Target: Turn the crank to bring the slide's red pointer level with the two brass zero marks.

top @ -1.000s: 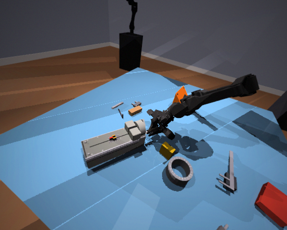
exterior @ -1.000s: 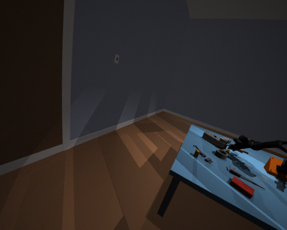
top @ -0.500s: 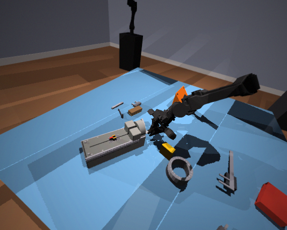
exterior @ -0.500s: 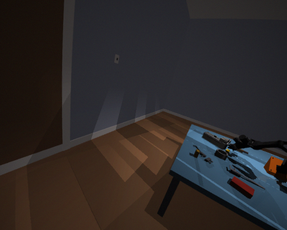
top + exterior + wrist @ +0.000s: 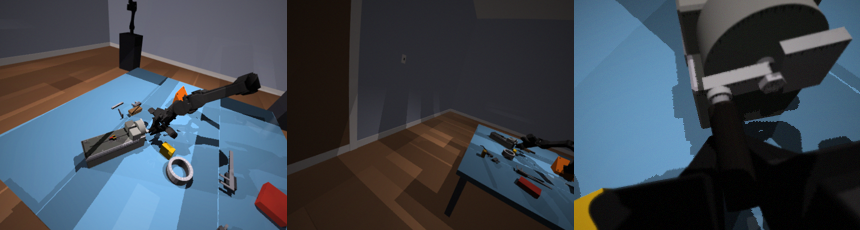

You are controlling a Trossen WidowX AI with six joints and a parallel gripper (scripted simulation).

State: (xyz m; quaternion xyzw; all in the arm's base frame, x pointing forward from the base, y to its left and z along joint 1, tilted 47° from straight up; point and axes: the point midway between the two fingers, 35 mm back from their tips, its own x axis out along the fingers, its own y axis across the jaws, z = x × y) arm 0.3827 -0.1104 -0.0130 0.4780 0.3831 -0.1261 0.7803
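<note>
Right now the red pointer is 13 cm ahead of my gripper tip, 13 cm to the right of it and 3 cm above it. The rest, counted from my gripper tip: dark crank handle (1 cm behind, 1 cm to the left, 3 cm above); yellow block (3 cm ahead, 11 cm to the left, 3 cm below); brown block (16 cm behind, 16 cm to the right, 4 cm below).
</note>
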